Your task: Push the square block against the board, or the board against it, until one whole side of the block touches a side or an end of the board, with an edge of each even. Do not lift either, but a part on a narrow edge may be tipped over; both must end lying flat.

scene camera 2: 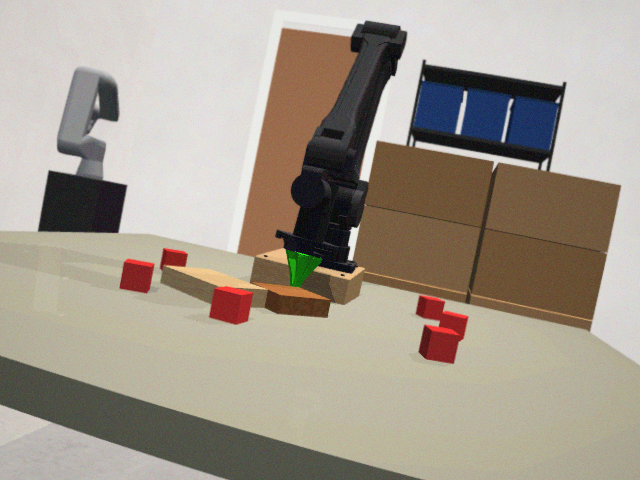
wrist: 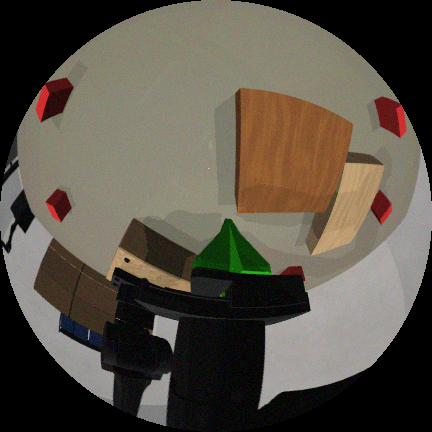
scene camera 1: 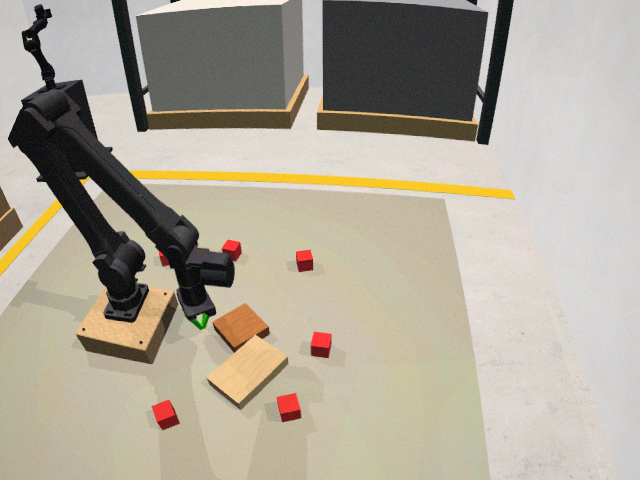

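Observation:
The square block, darker reddish-brown wood, lies flat in front of the arm's base. The board, pale wood, lies flat beside it. One side of the block faces a long side of the board; they stand very close, offset along that side, and I cannot tell whether they touch fully. My gripper, with green fingers, is shut and empty. It is low, between the arm's base and the block, beside the block's near corner in scene camera 1, and apart from it.
The wooden base block stands close behind the gripper. Red cubes lie around the parts: one beyond the block, others past the board, and more farther back.

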